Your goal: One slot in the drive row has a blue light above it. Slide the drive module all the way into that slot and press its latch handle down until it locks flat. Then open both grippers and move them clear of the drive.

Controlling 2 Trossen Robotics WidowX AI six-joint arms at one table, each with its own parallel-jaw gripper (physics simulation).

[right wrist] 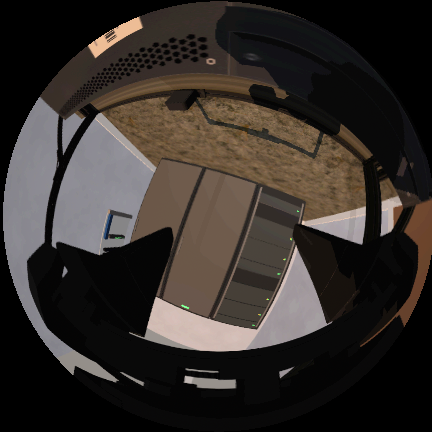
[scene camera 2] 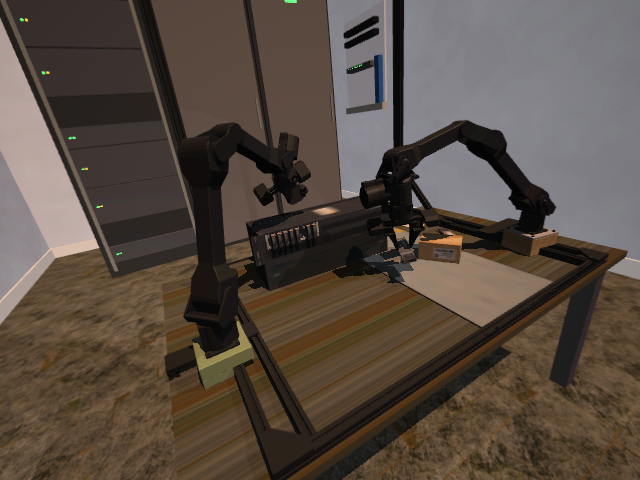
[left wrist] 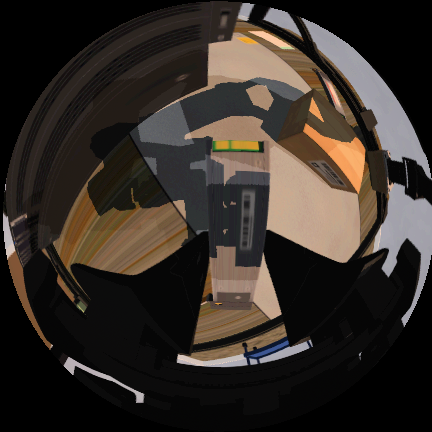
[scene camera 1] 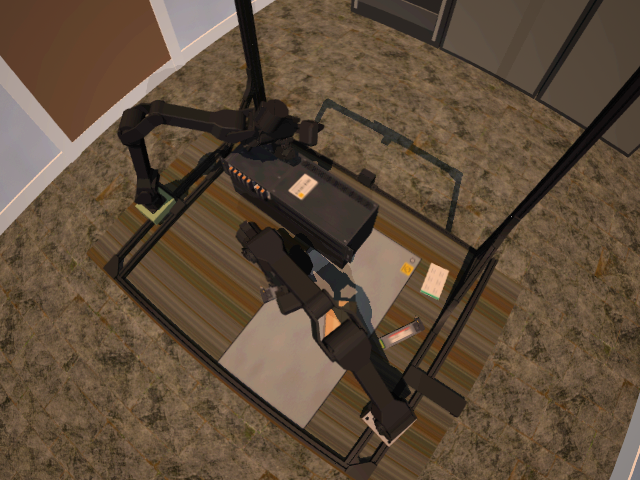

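Seen in the pictures: left gripper, between the fingertips: [scene camera 2: 403, 248] [left wrist: 235, 236]; right gripper, between the fingertips: [right wrist: 235, 232]; left arm's base, origin of its link: [scene camera 2: 530, 229] [left wrist: 389, 170] [scene camera 1: 389, 419]; right arm's base, origin of its link: [scene camera 2: 220, 342] [scene camera 1: 154, 202].
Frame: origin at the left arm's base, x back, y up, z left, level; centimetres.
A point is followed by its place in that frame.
My left gripper [left wrist: 235, 236] @(x -43.1, y 1.9, z -3.5 cm) [scene camera 2: 409, 235] is shut on the drive module [left wrist: 238, 193] @(x -42.2, y 2.9, z -6.3 cm) [scene camera 2: 406, 253] @(x -44.7, y 2.4, z 0.3 cm), a long grey and beige block with a green connector at its far end. It holds the module above the grey mat [scene camera 1: 280, 352] @(x -32.4, y -5.9, z 9.1 cm) [scene camera 2: 485, 286] @(x -28.8, y -5.9, z 12.2 cm), close to the rear end of the black server chassis [scene camera 1: 309, 200] @(x -55.0, y 11.4, z -21.7 cm) [scene camera 2: 309, 248] [left wrist: 100, 80]. The drive row [scene camera 1: 247, 180] @(x -71.7, y 10.9, z -13.3 cm) [scene camera 2: 291, 238] @(x -73.4, y 8.6, z -12.5 cm) is on the chassis's other end. I see no blue light in these views. My right gripper [right wrist: 235, 232] @(x -70.9, y 17.9, z -36.3 cm) [scene camera 2: 277, 169] is wide open and empty, high above the drive-row end, facing the cabinets.
An orange cardboard box [scene camera 2: 440, 248] @(x -29.5, y -1.5, z -4.7 cm) [left wrist: 326, 149] @(x -31.4, y 0.1, z -7.2 cm) sits on the mat just beside the held module. A white card [scene camera 1: 434, 281] @(x -17.7, y -6.0, z -37.9 cm) and a small flat stick [scene camera 1: 401, 335] @(x -13.4, y -5.2, z -18.8 cm) lie near the table's right side. A black frame [scene camera 1: 175, 310] rims the table.
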